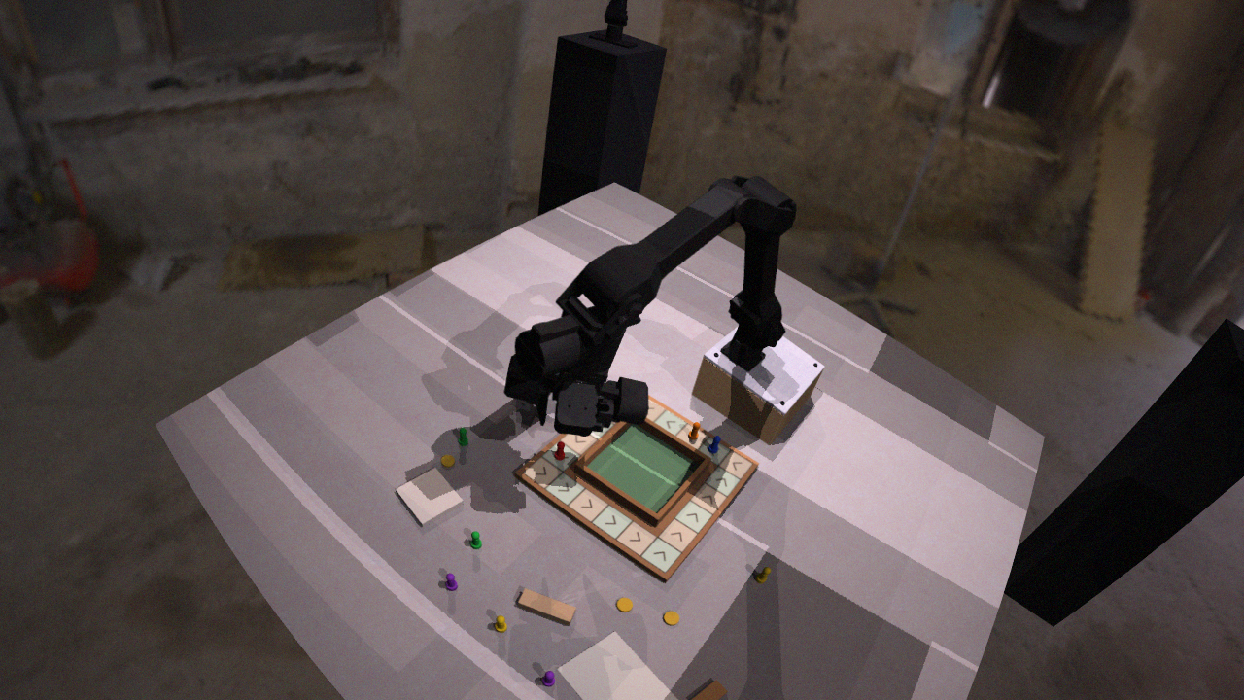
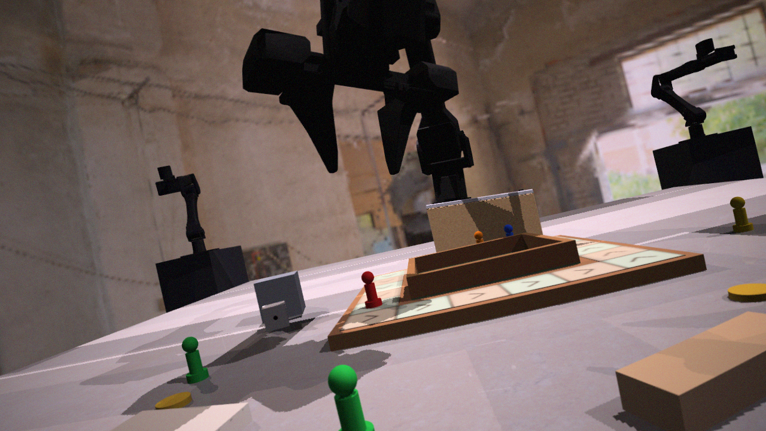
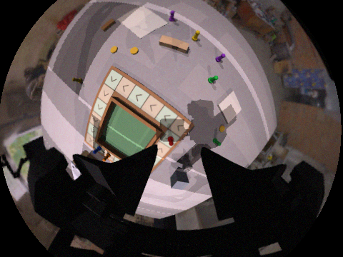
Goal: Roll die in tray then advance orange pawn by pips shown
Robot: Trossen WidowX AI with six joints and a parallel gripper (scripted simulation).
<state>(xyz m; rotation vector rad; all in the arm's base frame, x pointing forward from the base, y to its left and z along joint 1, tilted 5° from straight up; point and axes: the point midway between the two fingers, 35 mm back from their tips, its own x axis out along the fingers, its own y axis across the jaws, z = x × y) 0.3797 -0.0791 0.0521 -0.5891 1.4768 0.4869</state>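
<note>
Right now my gripper tip is 150 mm to the left of the die, 120 mm above it and 80 mm past it. Round my gripper tip: red pawn 100 mm below, 30 mm to the right, 30 mm behind; white block 170 mm ahead, 130 mm below, 110 mm to the right; green tray 120 mm below, 110 mm behind, 80 mm to the left.
</note>
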